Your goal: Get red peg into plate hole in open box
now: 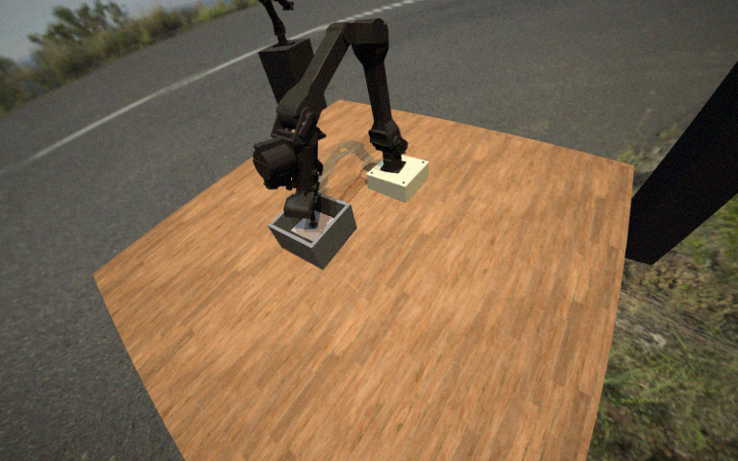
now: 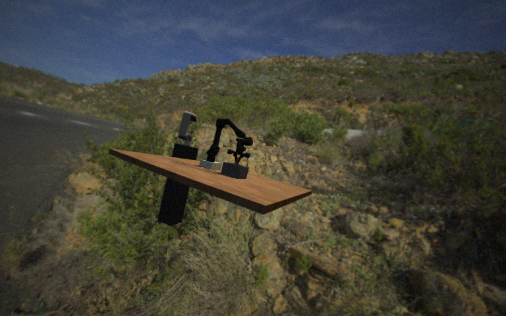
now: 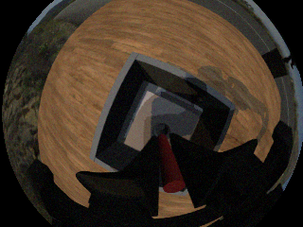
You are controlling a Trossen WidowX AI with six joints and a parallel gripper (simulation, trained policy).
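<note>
My gripper tip is 10 mm past the red peg, 10 mm to the right of it and 10 mm below it. Also, from my gripper tip: grey box: 80 mm below.
</note>
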